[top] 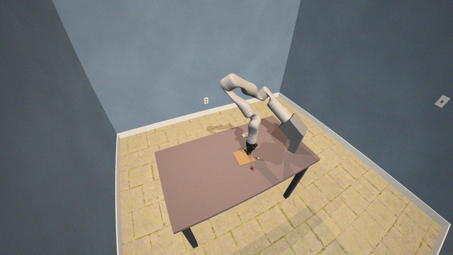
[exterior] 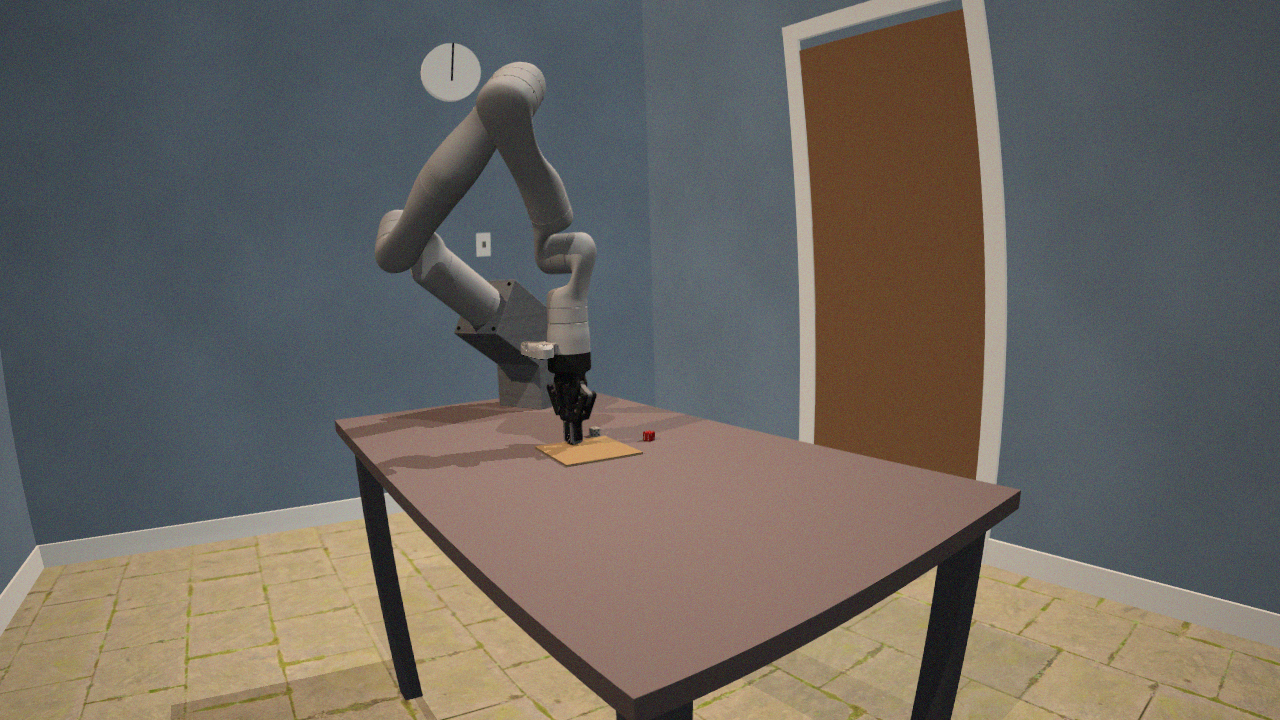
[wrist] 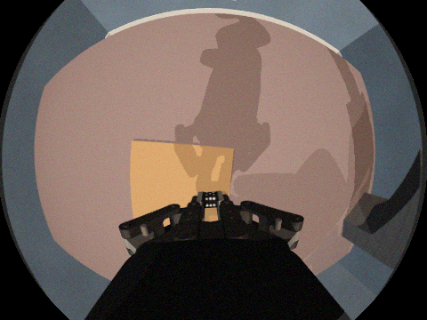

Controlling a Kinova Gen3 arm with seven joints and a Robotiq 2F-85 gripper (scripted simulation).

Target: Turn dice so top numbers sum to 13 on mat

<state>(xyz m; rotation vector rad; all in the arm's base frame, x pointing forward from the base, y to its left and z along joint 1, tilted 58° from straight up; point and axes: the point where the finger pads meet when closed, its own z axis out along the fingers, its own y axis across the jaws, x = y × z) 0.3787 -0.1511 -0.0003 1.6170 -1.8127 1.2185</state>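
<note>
Now: hand 40 mm short of the tan mat, 10 mm to the left of it and 30 mm above it. The rest, counted from my hand: red die: 90 mm ahead, 110 mm to the left, 20 mm below.
</note>
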